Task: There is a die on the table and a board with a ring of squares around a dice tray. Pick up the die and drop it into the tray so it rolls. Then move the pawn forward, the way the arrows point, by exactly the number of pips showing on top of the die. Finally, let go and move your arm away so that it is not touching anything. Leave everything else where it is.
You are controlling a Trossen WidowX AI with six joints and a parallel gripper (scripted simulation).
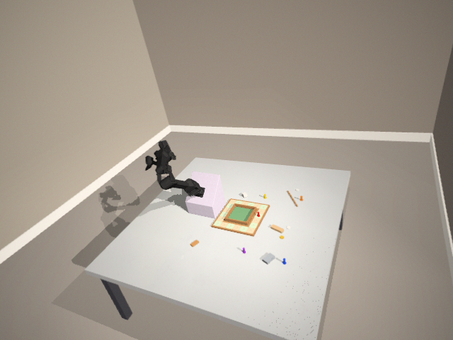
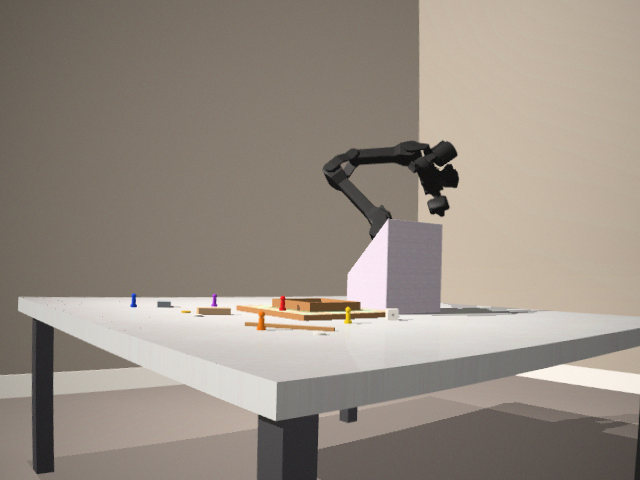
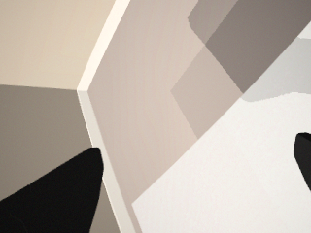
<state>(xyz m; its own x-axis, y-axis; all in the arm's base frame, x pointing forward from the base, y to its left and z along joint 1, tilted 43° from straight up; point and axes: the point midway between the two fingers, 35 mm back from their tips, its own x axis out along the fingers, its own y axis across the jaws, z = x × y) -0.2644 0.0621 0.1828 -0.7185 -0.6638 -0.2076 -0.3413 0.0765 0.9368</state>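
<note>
The white die lies 49 cm ahead of my gripper tip, 31 cm to the left of it and 31 cm below it. The rest, counted from my gripper tip: red pawn 67 cm ahead, 29 cm below, 14 cm to the left; yellow pawn 63 cm ahead, 33 cm to the left, 30 cm below; green dice tray 56 cm ahead, 31 cm below, 11 cm to the left.
</note>
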